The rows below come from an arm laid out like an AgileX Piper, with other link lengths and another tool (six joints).
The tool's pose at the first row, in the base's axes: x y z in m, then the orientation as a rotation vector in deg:
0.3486, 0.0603, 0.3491, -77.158, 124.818, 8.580
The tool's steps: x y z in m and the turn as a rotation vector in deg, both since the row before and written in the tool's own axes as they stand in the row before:
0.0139, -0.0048, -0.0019, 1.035, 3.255, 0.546
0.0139, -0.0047, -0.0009, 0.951, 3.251, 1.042
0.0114, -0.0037, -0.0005, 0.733, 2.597, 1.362
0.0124, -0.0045, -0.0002, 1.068, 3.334, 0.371
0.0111, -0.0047, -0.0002, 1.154, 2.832, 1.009
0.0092, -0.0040, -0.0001, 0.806, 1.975, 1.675
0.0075, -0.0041, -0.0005, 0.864, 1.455, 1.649
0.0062, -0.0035, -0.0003, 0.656, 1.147, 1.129
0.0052, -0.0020, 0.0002, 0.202, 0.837, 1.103
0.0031, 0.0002, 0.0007, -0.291, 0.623, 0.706
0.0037, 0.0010, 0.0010, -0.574, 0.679, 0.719
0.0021, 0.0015, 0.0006, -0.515, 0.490, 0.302
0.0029, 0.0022, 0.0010, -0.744, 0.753, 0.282
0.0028, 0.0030, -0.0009, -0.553, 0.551, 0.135
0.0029, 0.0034, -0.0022, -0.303, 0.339, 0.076
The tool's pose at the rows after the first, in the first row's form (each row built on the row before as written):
0.3473, 0.0463, 0.3444, -77.118, 127.667, 5.518
0.3458, 0.0325, 0.3396, -76.509, 130.838, 2.669
0.3441, 0.0212, 0.3360, -75.374, 133.708, 0.558
0.3422, 0.0087, 0.3323, -75.392, 136.405, -2.794
0.3407, -0.0030, 0.3298, -74.405, 139.021, -5.787
0.3392, -0.0128, 0.3281, -72.473, 141.417, -7.639
0.3382, -0.0213, 0.3275, -70.376, 143.298, -9.237
0.3372, -0.0283, 0.3271, -68.921, 144.666, -10.515
0.3357, -0.0336, 0.3262, -67.589, 145.913, -11.039
0.3339, -0.0358, 0.3248, -66.899, 146.944, -10.904
0.3312, -0.0379, 0.3228, -66.295, 148.136, -10.442
0.3290, -0.0385, 0.3214, -66.173, 148.918, -10.025
0.3259, -0.0392, 0.3193, -66.205, 150.003, -9.478
0.3217, -0.0392, 0.3190, -66.324, 150.762, -9.077
0.3168, -0.0390, 0.3199, -66.394, 151.211, -8.879

